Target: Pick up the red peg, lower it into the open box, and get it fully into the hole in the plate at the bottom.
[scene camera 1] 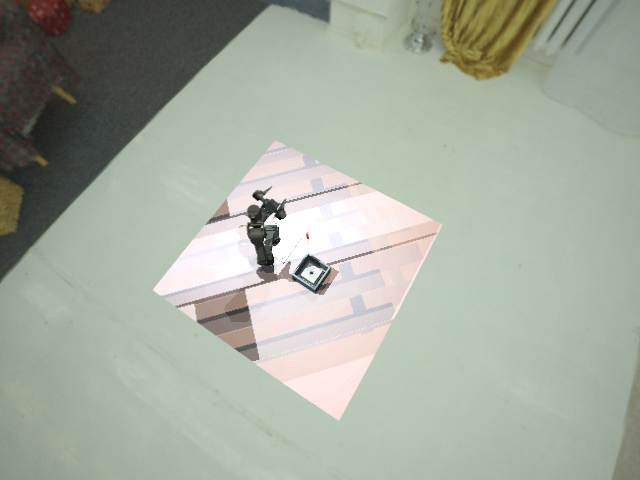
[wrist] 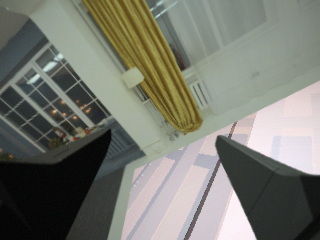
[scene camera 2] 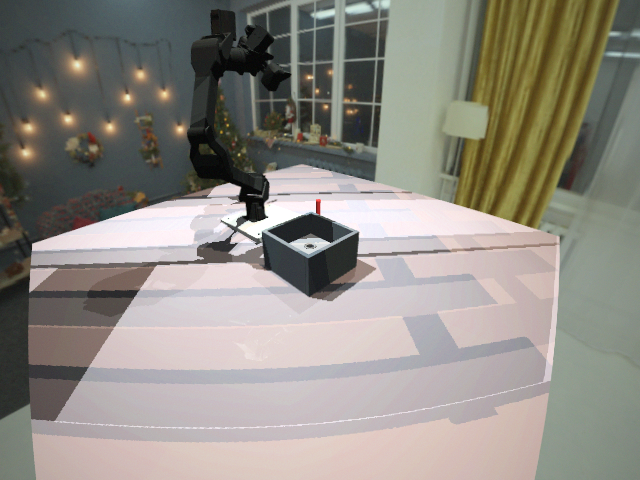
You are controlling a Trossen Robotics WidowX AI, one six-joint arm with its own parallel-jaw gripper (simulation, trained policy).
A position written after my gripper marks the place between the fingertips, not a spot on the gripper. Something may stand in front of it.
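Note:
On scene camera 2 you'd see my gripper point(scene camera 2: 281, 66) and a dark grey box point(scene camera 2: 309, 273). The wrist view shows my gripper point(wrist: 164, 136) as well, but the dark grey box is out of frame in the wrist view.

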